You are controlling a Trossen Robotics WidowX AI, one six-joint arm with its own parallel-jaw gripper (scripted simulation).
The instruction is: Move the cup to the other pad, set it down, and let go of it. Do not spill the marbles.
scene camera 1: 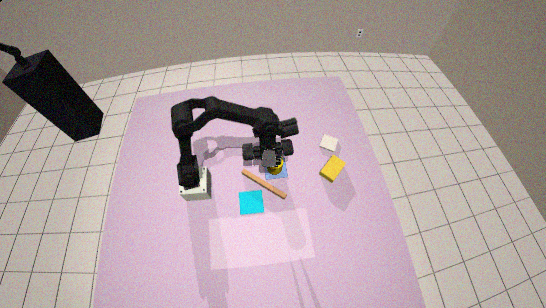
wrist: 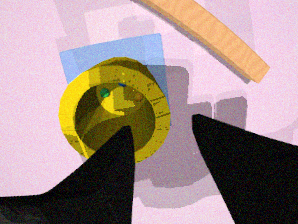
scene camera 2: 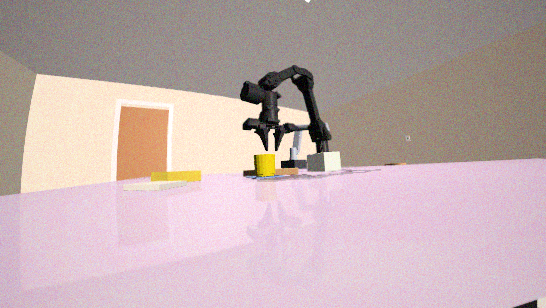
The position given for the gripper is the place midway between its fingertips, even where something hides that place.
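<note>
Scene camera 2 shows the gripper [scene camera 2: 271, 151]. Scene camera 1 likewise shows the gripper [scene camera 1: 267, 160]. Visible in the wrist view: a pale blue pad [wrist: 148, 49], a yellow cup [wrist: 87, 119] and the gripper [wrist: 162, 127].
</note>
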